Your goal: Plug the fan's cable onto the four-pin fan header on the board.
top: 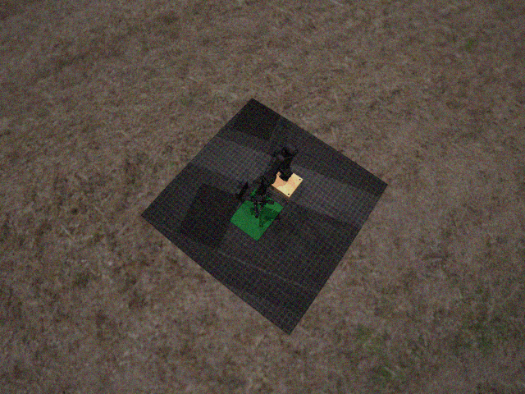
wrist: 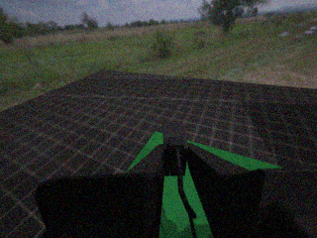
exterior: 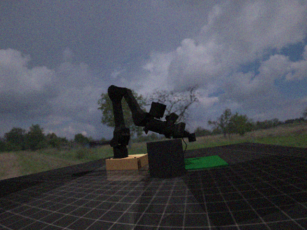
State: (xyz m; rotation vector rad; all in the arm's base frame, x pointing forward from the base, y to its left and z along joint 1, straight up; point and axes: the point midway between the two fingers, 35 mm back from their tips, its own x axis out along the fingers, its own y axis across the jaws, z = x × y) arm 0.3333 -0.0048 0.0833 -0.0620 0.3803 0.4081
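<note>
Right now my gripper tip is 140 mm above the green board, 30 mm to the left of it and 30 mm past it. Also, from my gripper tip: pale four-pin fan header (120 mm below, 110 mm behind, 60 mm to the right); then black fan plug (10 mm below, 10 mm ahead); then black fan (190 mm to the right, 100 mm behind, 60 mm below).
</note>
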